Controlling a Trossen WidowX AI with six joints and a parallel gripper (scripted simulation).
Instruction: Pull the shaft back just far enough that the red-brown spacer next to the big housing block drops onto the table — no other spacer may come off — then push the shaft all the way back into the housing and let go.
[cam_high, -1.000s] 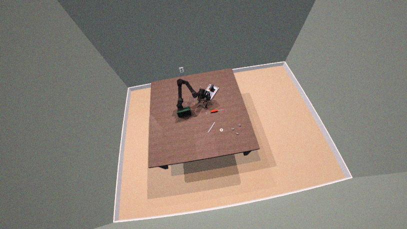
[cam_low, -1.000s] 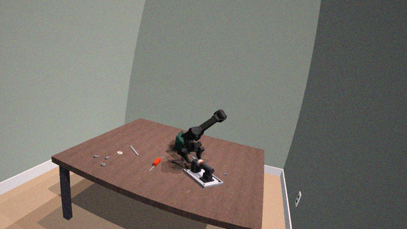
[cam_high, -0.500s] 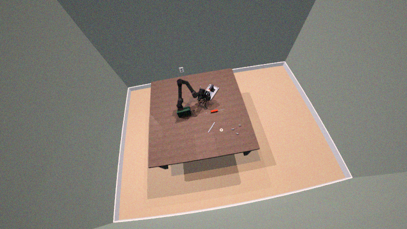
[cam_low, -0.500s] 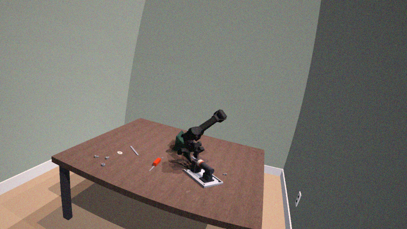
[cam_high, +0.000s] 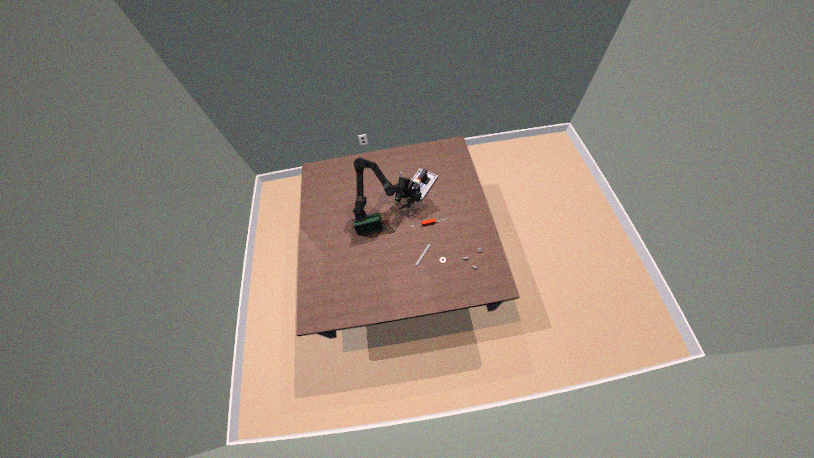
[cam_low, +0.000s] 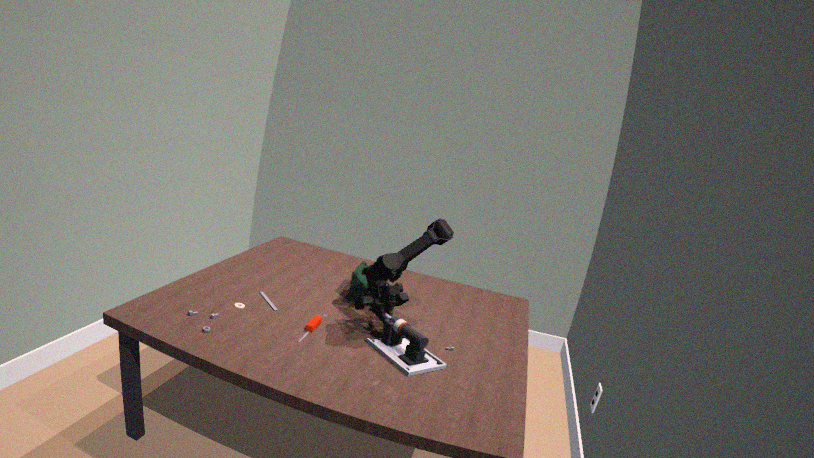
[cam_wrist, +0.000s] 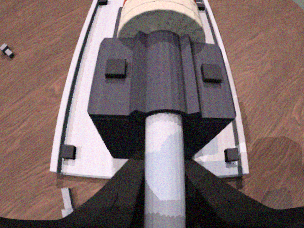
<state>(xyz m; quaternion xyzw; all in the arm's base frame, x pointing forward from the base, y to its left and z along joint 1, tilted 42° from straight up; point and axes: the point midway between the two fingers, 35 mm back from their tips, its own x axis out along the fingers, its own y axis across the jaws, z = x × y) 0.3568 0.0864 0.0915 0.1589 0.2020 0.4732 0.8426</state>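
The shaft is 50 mm to the left of my gripper tip, 40 mm ahead of it and 20 mm above it. Also, from my gripper tip: red-brown spacer (60 mm to the left, 50 mm ahead, 20 mm above); orange-handled screwdriver (240 mm to the right, 100 mm ahead, 50 mm below).
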